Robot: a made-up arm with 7 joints. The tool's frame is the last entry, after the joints.
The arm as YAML. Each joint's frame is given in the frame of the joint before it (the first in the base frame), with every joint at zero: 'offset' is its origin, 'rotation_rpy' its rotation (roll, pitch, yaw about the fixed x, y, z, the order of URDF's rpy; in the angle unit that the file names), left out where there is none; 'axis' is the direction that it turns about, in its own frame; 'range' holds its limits. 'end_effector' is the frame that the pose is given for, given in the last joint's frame.
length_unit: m
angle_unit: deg
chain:
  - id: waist
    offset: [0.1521, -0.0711, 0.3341]
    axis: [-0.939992, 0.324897, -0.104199]
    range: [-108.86, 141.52]
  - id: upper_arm
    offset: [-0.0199, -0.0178, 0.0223]
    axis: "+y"
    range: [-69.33, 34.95]
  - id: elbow
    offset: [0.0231, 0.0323, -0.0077]
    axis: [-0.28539, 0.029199, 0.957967]
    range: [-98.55, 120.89]
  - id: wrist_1
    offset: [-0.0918, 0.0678, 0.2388]
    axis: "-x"
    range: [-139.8, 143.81]
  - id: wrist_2
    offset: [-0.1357, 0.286, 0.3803]
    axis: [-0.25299, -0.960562, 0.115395]
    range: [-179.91, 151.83]
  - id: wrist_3
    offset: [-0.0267, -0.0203, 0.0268]
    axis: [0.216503, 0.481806, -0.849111]
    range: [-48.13, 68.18]
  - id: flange
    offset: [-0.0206, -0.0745, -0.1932]
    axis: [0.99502, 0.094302, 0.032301]
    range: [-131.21, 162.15]
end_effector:
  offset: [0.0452, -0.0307, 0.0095]
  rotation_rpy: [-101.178, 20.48, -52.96]
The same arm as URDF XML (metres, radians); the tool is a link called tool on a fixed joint. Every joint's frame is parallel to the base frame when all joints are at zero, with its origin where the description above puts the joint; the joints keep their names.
<robot name="arm">
  <joint name="waist" type="revolute">
    <parent link="base"/>
    <child link="link1"/>
    <origin xyz="0.1521 -0.0711 0.3341" rpy="0 0 0"/>
    <axis xyz="-0.939992 0.324897 -0.104199"/>
    <limit lower="-1.9" upper="2.47"/>
  </joint>
  <joint name="upper_arm" type="revolute">
    <parent link="link1"/>
    <child link="link2"/>
    <origin xyz="-0.0199 -0.0178 0.0223" rpy="0 0 0"/>
    <axis xyz="0 1 0"/>
    <limit lower="-1.21" upper="0.61"/>
  </joint>
  <joint name="elbow" type="revolute">
    <parent link="link2"/>
    <child link="link3"/>
    <origin xyz="0.0231 0.0323 -0.0077" rpy="0 0 0"/>
    <axis xyz="-0.28539 0.029199 0.957967"/>
    <limit lower="-1.72" upper="2.1099"/>
  </joint>
  <joint name="wrist_1" type="revolute">
    <parent link="link3"/>
    <child link="link4"/>
    <origin xyz="-0.0918 0.0678 0.2388" rpy="0 0 0"/>
    <axis xyz="-1 0 0"/>
    <limit lower="-2.44" upper="2.51"/>
  </joint>
  <joint name="wrist_2" type="revolute">
    <parent link="link4"/>
    <child link="link5"/>
    <origin xyz="-0.1357 0.286 0.3803" rpy="0 0 0"/>
    <axis xyz="-0.25299 -0.960562 0.115395"/>
    <limit lower="-3.14" upper="2.6499"/>
  </joint>
  <joint name="wrist_3" type="revolute">
    <parent link="link5"/>
    <child link="link6"/>
    <origin xyz="-0.0267 -0.0203 0.0268" rpy="0 0 0"/>
    <axis xyz="0.216503 0.481806 -0.849111"/>
    <limit lower="-0.84" upper="1.19"/>
  </joint>
  <joint name="flange" type="revolute">
    <parent link="link6"/>
    <child link="link7"/>
    <origin xyz="-0.0206 -0.0745 -0.1932" rpy="0 0 0"/>
    <axis xyz="0.99502 0.094302 0.032301"/>
    <limit lower="-2.29" upper="2.8301"/>
  </joint>
  <joint name="tool_fixed" type="fixed">
    <parent link="link7"/>
    <child link="tool"/>
    <origin xyz="0.0452 -0.0307 0.0095" rpy="-1.7659 0.3574 -0.9243"/>
  </joint>
  <link name="base"/>
  <link name="link1"/>
  <link name="link2"/>
  <link name="link3"/>
  <link name="link4"/>
  <link name="link5"/>
  <link name="link6"/>
  <link name="link7"/>
  <link name="tool"/>
</robot>

